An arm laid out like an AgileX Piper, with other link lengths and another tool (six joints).
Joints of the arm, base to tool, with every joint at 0 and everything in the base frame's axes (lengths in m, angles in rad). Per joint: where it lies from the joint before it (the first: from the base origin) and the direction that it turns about. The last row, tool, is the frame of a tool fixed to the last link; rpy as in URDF.
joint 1: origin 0 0 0.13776 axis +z
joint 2: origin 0 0 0 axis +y
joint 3: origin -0.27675 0 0.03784 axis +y
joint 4: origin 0.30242 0 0.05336 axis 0.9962 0 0.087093
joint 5: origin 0 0 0 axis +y
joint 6: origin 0.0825 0 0.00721 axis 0.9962 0 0.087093
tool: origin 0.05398 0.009 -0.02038 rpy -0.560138 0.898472 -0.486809
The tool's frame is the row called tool.
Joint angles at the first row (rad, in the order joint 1, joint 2, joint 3, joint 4, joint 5, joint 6):
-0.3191, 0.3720, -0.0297, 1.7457, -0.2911, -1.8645
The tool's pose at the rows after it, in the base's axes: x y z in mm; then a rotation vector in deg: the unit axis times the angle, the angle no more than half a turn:
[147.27 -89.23 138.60 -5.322 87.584 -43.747]
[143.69 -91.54 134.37 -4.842 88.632 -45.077]
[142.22 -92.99 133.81 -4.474 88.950 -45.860]
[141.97 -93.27 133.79 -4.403 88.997 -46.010]
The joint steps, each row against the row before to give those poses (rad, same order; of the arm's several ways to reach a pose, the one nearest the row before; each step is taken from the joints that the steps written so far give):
0.0001, 0.0000, 0.0454, 0.0019, -0.0508, 0.0000
0.0000, 0.0001, 0.0098, -0.0001, -0.0261, -0.0017
-0.0001, -0.0001, 0.0012, 0.0001, -0.0148, -0.0001
0.0000, 0.0000, 0.0000, -0.0001, -0.0028, 0.0001

